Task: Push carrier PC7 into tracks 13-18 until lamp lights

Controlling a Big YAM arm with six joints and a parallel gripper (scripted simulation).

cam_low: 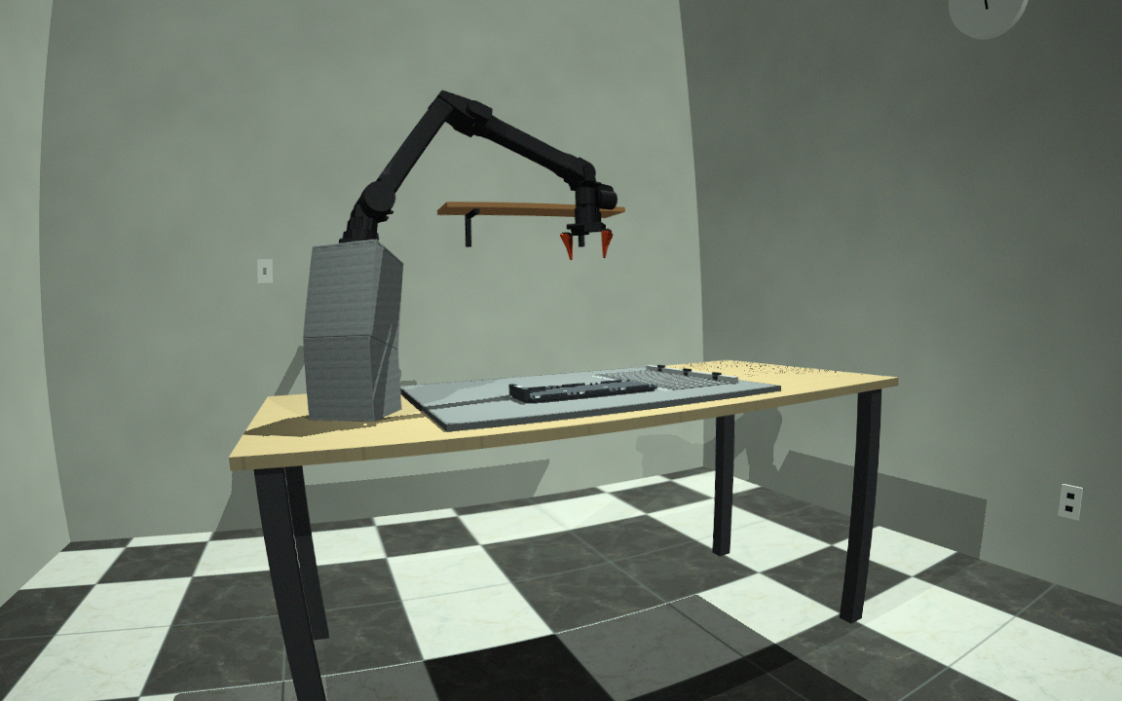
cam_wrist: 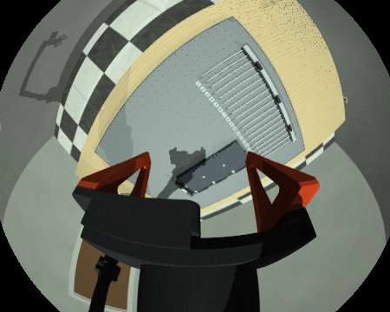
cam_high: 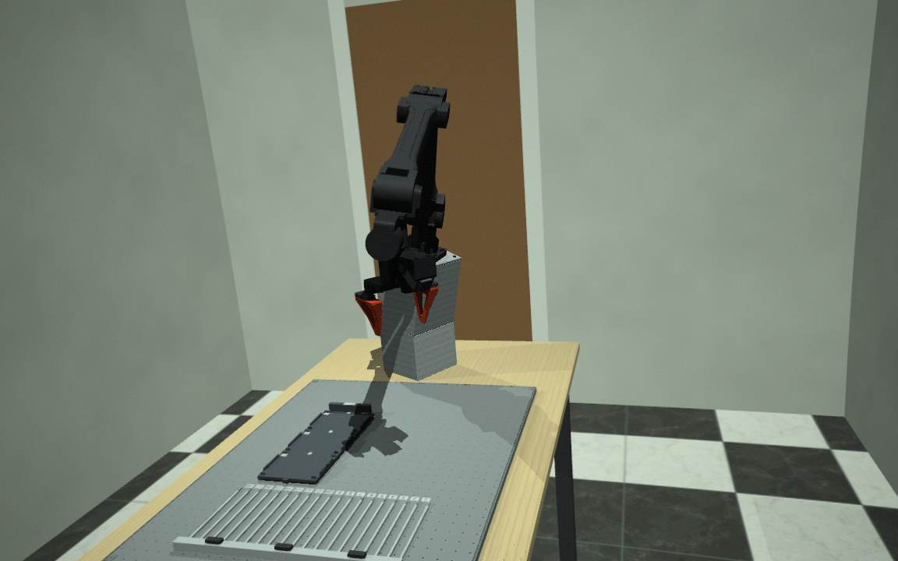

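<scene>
My gripper is now 33 cm above the carrier PC7, 31 cm to the left of it and 10 cm past it.
</scene>
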